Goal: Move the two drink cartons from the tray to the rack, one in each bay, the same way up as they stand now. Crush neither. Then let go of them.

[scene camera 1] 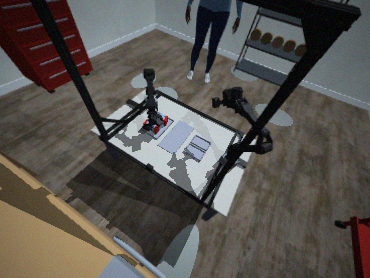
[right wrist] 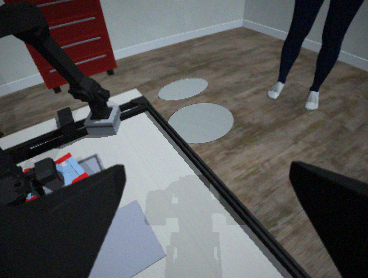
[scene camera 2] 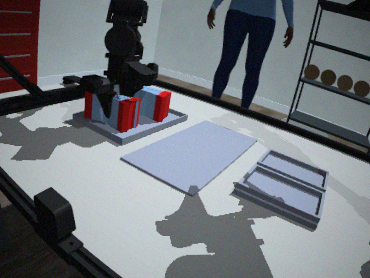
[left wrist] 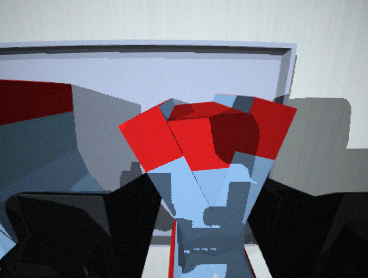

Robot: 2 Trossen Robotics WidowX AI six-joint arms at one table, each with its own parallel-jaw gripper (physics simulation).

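Pixels of known places: left gripper, fingertip midpoint: (scene camera 1: 153, 128) (scene camera 2: 115, 115) (left wrist: 198, 170); right gripper, fingertip midpoint: (scene camera 1: 217, 97) (right wrist: 206, 171) (scene camera 2: 336, 2); left arm's base at its link origin: (right wrist: 101, 113).
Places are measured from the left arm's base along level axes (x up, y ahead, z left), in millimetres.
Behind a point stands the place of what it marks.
Note:
Two light-blue drink cartons with red ends stand in the grey tray (scene camera 2: 151, 129) {x -43, y 383, z -27 mm} (scene camera 1: 159, 134) {x -52, y 393, z -70 mm} (left wrist: 169, 49) {x -50, y 387, z -38 mm} at the table's far left. My left gripper (scene camera 2: 115, 97) (scene camera 1: 152, 122) {x -31, y 327, z -101 mm} (left wrist: 198, 170) {x -31, y 327, z -101 mm} is low over the tray. Its fingers are open on either side of the near carton (scene camera 2: 126, 114) {x -7, y 382, z -89 mm} (scene camera 1: 156, 129) {x 8, y 379, z -89 mm} (left wrist: 199, 143) {x 18, y 356, z -76 mm}, without pressing it. The other carton (scene camera 2: 154, 102) {x -3, y 306, z 2 mm} (scene camera 1: 165, 120) {x 13, y 317, z 16 mm} (left wrist: 59, 124) {x -33, y 303, z 0 mm} stands beside it, and one carton (right wrist: 70, 169) {x 18, y 259, z -3 mm} shows in the right wrist view. The two-bay rack (scene camera 2: 272, 202) {x -43, y 687, z 80 mm} (scene camera 1: 192, 158) {x -48, y 705, z 85 mm} is empty. My right gripper (scene camera 1: 215, 102) {x 338, y 516, z 320 mm} (right wrist: 206, 171) {x 338, y 516, z 320 mm} is wide open, high over the table's far edge.
A flat blue-grey mat (scene camera 2: 189, 154) {x -52, y 494, z 19 mm} (scene camera 1: 175, 136) {x -52, y 464, z 48 mm} (right wrist: 125, 242) {x -52, y 416, z 156 mm} lies between the tray and the rack. A person (scene camera 1: 208, 33) stands behind the table. A black shelf unit (scene camera 1: 247, 44) and a red drawer cabinet (scene camera 1: 62, 55) stand on the floor.

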